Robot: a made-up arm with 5 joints.
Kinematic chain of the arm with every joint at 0, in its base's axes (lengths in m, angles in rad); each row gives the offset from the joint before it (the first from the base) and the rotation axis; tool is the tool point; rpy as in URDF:
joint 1: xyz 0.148 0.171 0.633 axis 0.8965 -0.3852 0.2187
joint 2: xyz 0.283 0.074 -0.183 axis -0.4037 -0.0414 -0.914
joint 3: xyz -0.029 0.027 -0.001 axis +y
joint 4: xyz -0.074 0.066 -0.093 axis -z
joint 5: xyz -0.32 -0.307 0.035 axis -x
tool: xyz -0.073 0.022 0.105 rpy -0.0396 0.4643 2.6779
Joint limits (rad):
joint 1: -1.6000..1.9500
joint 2: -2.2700..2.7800
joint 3: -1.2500..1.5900
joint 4: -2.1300..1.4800
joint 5: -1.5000..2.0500
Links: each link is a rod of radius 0.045 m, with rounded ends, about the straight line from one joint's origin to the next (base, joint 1, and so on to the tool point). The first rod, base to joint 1, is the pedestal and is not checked.
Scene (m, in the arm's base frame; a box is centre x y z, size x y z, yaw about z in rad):
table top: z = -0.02
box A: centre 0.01 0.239 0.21 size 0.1 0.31 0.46 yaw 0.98
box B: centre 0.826 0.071 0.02 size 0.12 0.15 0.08 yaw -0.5
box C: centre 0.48 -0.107 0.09 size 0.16 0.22 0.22 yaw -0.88
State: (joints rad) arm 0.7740 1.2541 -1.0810 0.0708 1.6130
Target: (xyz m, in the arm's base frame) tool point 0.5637 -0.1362 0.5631
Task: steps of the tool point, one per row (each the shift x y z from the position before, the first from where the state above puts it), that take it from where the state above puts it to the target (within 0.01 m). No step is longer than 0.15 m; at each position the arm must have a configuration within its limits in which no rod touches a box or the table.
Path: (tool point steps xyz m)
1: -0.0312 -0.0988 0.0143
2: 0.0248 -0.1104 0.0193
3: 0.0707 -0.0987 0.0381
4: 0.0940 -0.0728 0.0673
5: 0.0889 -0.0440 0.0986
6: -0.0003 -0.0705 -0.0063
7: -0.0018 -0.0655 0.0091
8: -0.0014 -0.0571 0.0218
9: 0.0004 -0.0461 0.0305
10: 0.0033 -0.0343 0.0348
11: 0.0066 -0.0232 0.0344

